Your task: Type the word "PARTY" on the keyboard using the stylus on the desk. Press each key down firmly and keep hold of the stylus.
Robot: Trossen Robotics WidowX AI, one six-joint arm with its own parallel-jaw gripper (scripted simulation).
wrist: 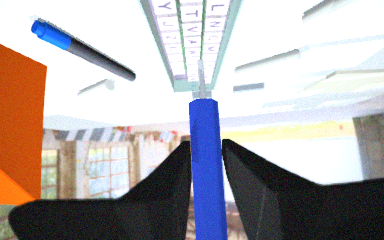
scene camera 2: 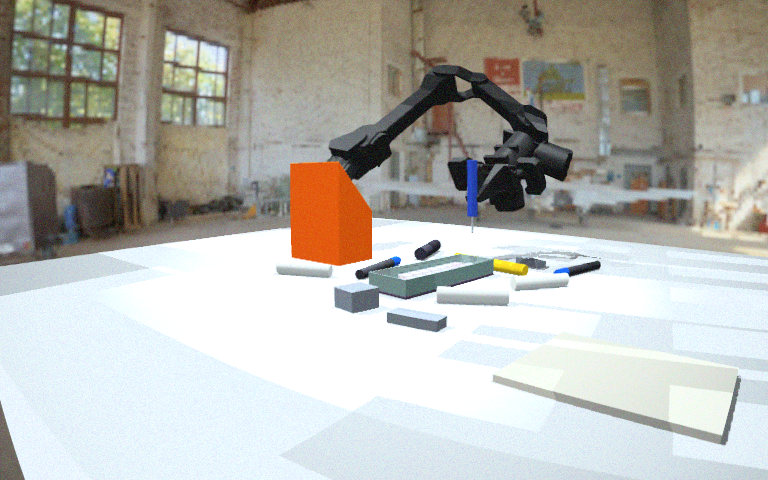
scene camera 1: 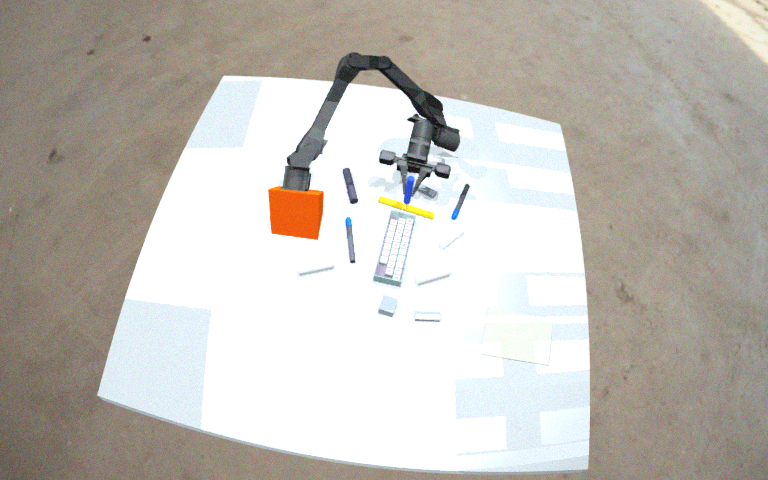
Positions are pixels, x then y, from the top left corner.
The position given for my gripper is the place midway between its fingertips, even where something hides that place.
Labels:
My gripper shows in the wrist view (205, 146), in scene camera 2 (472, 199) and in scene camera 1 (407, 195).

